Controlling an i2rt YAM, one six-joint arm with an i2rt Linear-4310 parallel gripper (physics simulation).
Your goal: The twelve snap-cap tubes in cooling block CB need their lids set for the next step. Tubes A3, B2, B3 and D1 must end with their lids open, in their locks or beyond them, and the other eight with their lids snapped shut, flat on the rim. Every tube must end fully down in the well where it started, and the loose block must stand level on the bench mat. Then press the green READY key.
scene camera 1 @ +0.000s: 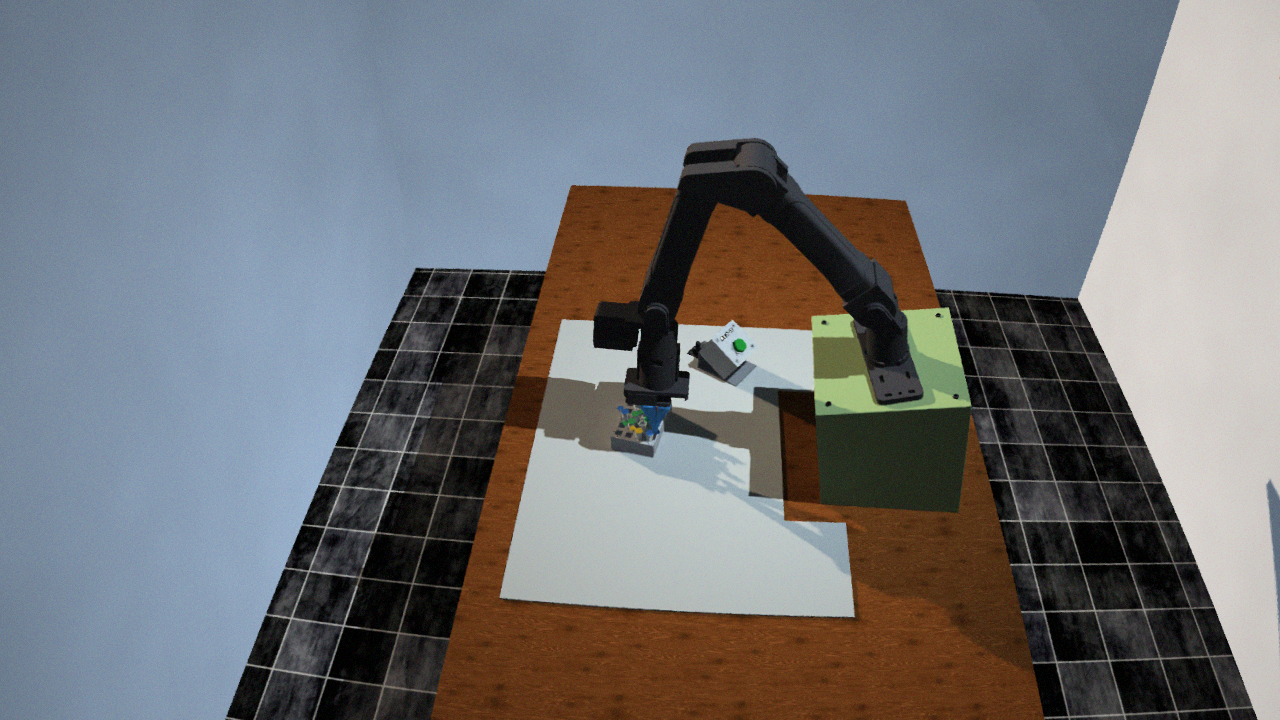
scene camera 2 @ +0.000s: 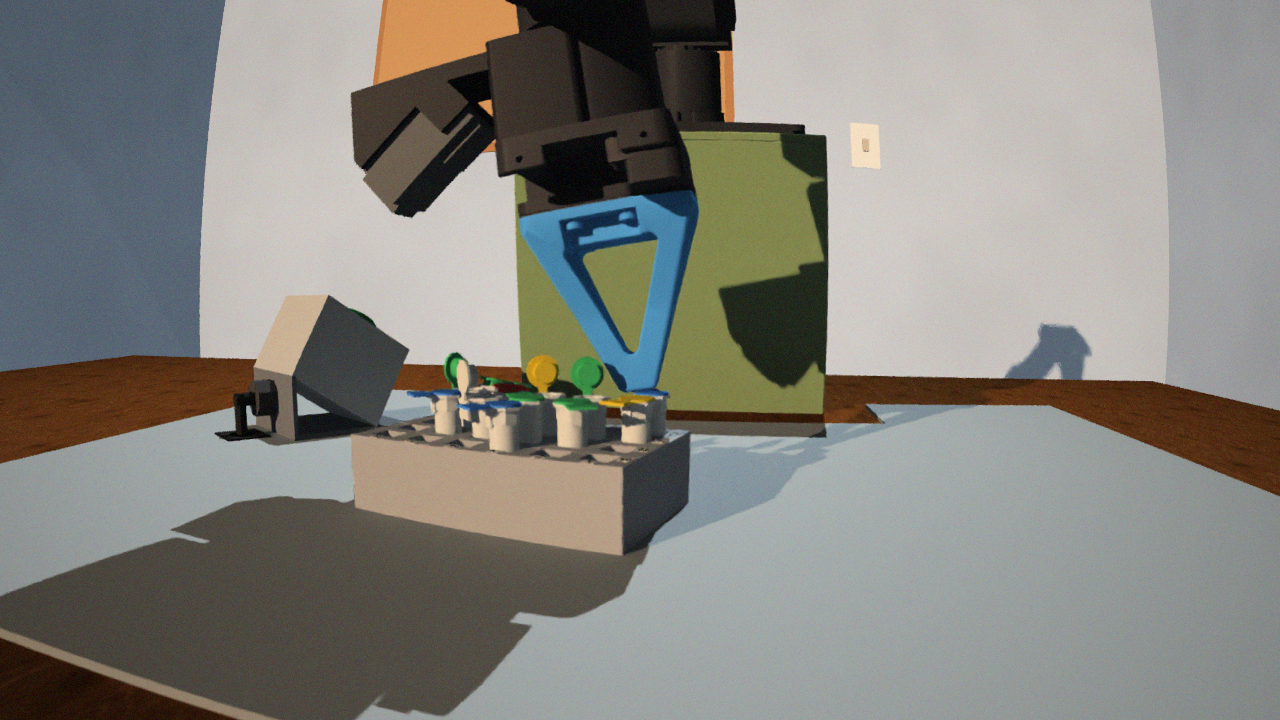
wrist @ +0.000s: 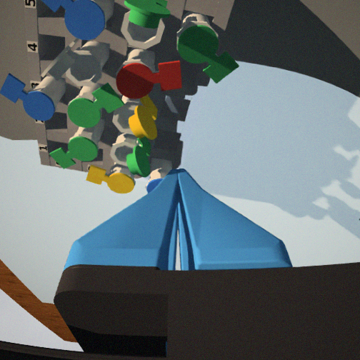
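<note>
Cooling block CB stands flat on the bench mat. In the wrist view a green lid, a yellow lid, another green lid and a whitish lid stand open. Red, blue, yellow and several green lids lie over their rims; whether they are snapped is unclear. My gripper is shut and empty, its tips at or just above the blue-lidded corner tube, which they partly hide. The green READY key is on its sloped box.
The key box stands on the mat beyond the block in scene camera 1, with a small black fitting at its side. The green pedestal carries the arm at the table's right side.
</note>
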